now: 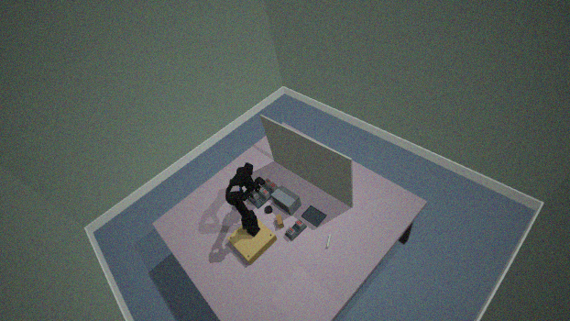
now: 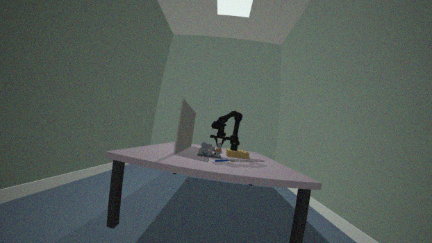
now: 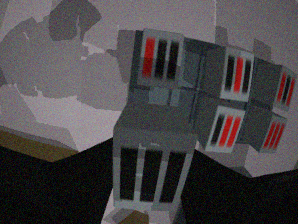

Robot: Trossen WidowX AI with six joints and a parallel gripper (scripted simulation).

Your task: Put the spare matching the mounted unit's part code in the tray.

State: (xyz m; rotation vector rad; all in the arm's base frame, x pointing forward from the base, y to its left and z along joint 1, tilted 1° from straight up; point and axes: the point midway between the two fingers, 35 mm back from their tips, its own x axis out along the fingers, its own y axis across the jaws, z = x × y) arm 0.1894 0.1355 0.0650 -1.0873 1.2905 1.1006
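The tray is 380 mm to the right of my gripper tip, 100 mm ahead of it and 90 mm below it. From my gripper tip the other things lie so: small brown block (220 mm to the right, 70 mm below, 40 mm behind); blue pen (180 mm to the left, 90 mm below); grey mounted unit (170 mm to the right, 100 mm ahead, 40 mm below).
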